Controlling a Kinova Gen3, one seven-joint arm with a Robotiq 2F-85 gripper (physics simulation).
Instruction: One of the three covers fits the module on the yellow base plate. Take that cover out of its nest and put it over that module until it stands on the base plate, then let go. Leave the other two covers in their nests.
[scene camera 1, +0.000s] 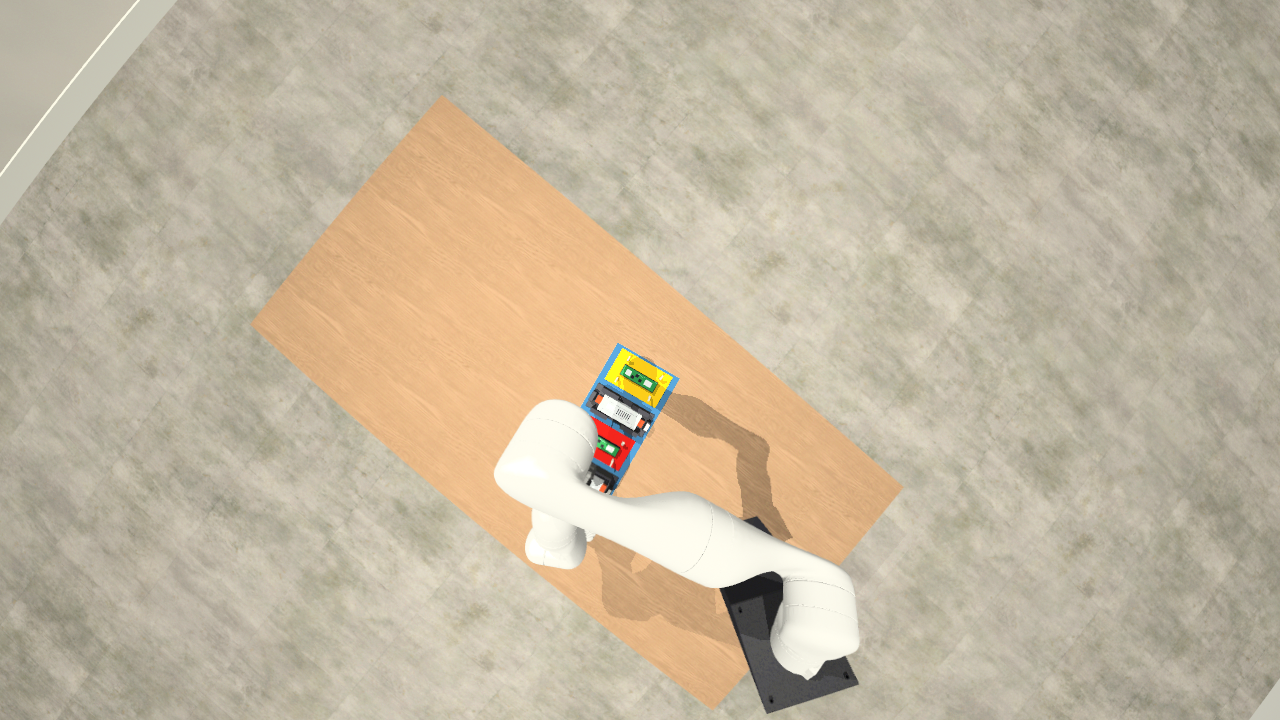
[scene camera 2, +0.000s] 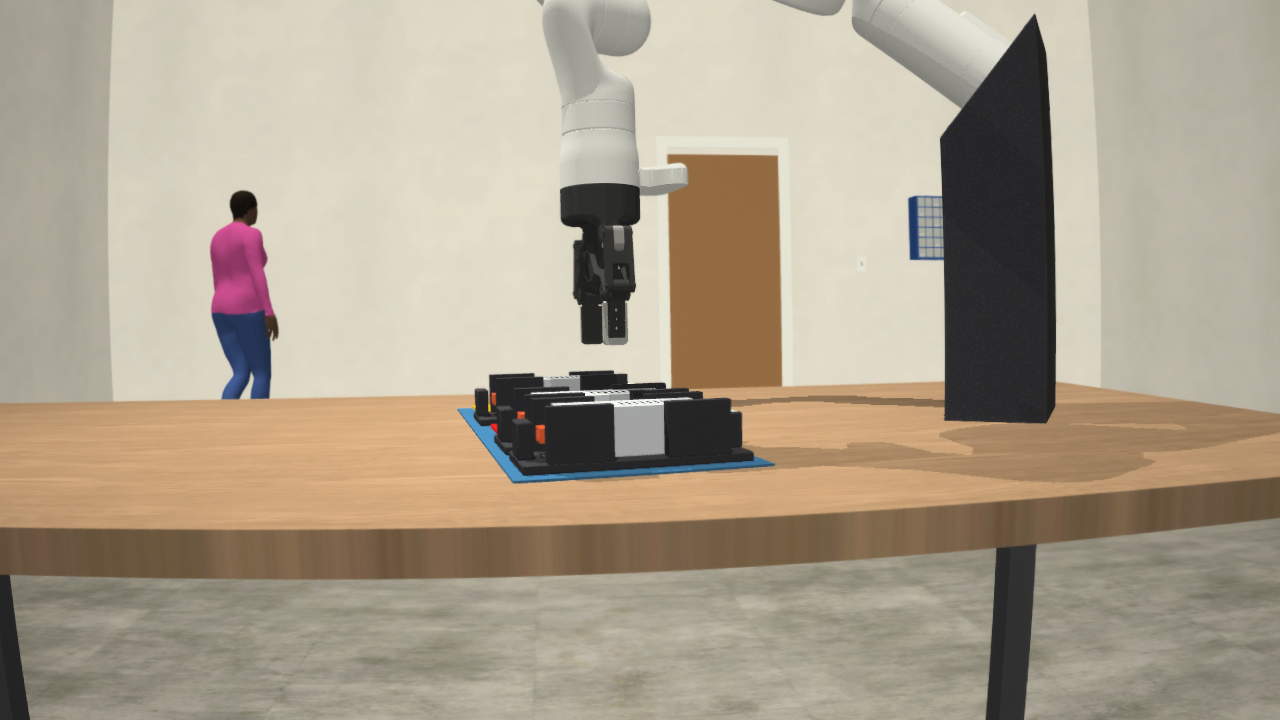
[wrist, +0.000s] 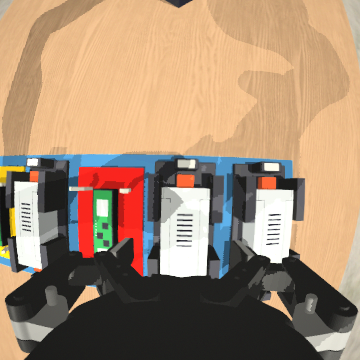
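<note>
My gripper (scene camera 2: 603, 344) is visible, also in the wrist view (wrist: 181, 250). A red plate (scene camera 1: 604, 430) appears in the wrist view (wrist: 130, 205) as well. Also present: a white cover (scene camera 1: 608, 405), a white cover (wrist: 184, 217), a white cover (scene camera 2: 639, 424) and a yellow base plate (scene camera 1: 635, 362).
</note>
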